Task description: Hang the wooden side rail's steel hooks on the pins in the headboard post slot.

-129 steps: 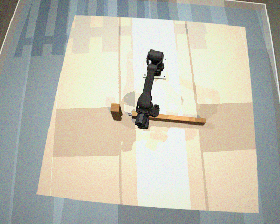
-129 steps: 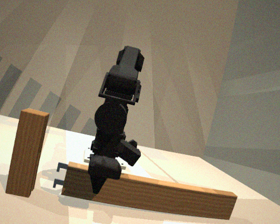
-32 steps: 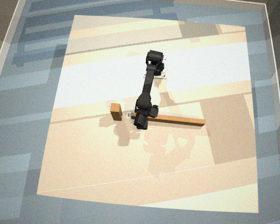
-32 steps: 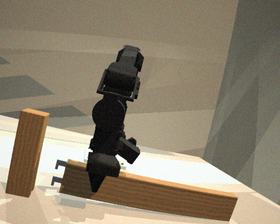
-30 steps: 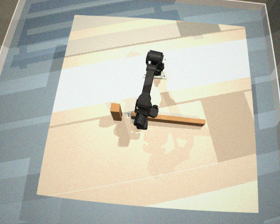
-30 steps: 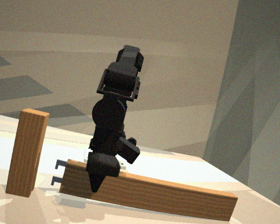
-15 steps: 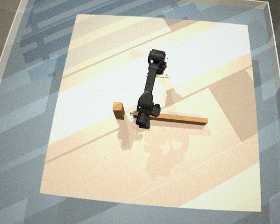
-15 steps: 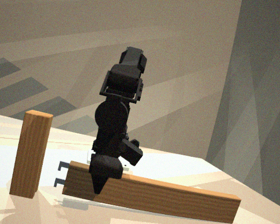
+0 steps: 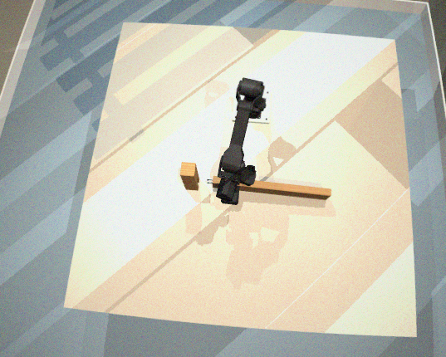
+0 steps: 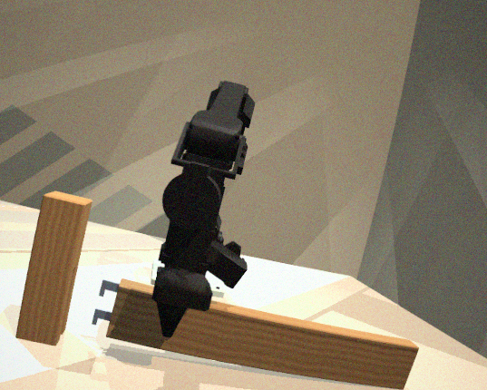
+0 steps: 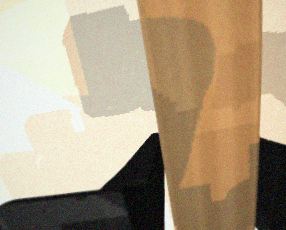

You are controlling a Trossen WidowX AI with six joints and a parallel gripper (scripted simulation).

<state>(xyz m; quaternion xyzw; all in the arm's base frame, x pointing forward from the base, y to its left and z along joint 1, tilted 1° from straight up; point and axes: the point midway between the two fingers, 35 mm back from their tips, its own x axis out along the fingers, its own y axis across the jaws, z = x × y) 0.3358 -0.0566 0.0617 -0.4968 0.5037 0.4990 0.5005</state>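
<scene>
Now: the headboard post 15 cm to the right of my gripper tip and 4 cm above it.
</scene>
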